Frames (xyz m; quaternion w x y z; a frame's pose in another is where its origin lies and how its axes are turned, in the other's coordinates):
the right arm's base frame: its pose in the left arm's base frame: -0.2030 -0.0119 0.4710 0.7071 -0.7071 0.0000 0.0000
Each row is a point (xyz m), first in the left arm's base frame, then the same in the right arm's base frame.
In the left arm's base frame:
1: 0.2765 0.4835 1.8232
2: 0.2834 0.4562 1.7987
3: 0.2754 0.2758 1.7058
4: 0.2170 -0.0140 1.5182
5: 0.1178 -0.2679 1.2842
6: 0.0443 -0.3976 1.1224
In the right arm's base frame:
1: 0.4795 -1.3522 0.4954
2: 0.4864 -1.3277 0.4681
3: 0.4784 -1.2348 0.2877
4: 0.4200 -1.0472 -0.0021
5: 0.3208 -0.8132 -0.2560
6: 0.2473 -0.6514 -0.3857

